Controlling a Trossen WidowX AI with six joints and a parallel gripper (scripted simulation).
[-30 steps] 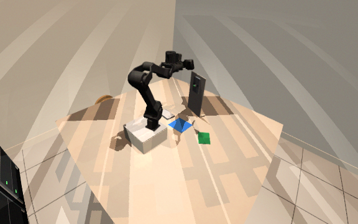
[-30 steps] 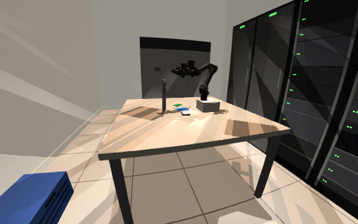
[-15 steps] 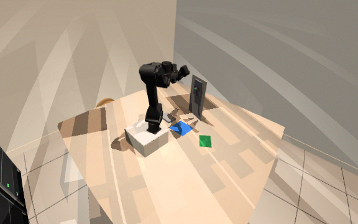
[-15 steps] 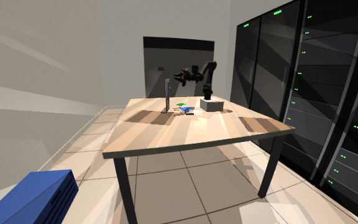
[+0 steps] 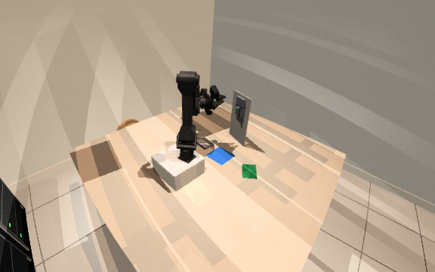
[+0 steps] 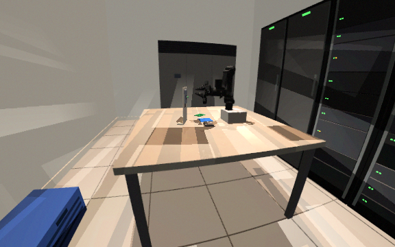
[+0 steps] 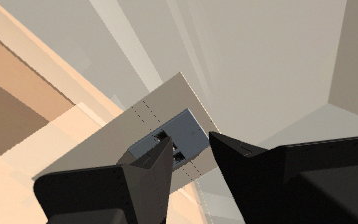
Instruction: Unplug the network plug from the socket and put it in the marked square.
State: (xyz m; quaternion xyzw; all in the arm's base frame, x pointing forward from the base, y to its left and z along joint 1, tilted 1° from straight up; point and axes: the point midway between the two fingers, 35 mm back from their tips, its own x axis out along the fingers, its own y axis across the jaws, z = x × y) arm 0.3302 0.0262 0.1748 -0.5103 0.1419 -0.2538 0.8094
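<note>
The plug lies 5 cm ahead of my gripper tip, 7 cm to the right of it and 5 cm below it. Also, from my gripper tip: upright panel 7 cm ahead, 8 cm to the right, 14 cm below; blue square 14 cm behind, 7 cm to the right, 27 cm below.
</note>
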